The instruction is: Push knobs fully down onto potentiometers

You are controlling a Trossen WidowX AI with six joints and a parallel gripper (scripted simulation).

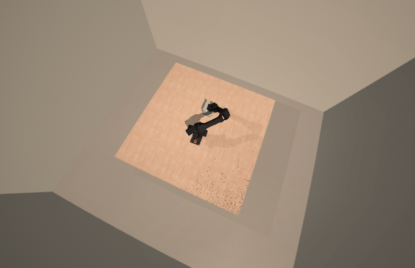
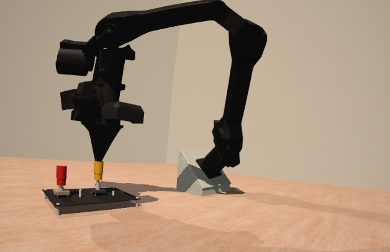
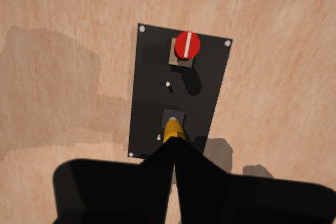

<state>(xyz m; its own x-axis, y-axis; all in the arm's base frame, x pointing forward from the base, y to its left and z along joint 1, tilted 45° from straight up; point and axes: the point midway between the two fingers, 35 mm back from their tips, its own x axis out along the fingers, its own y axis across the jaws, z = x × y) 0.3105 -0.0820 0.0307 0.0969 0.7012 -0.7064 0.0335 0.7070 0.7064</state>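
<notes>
Right now the yellow knob is 2 cm below my gripper tip. Also, from my gripper tip: red knob 7 cm ahead, 2 cm below.
</notes>
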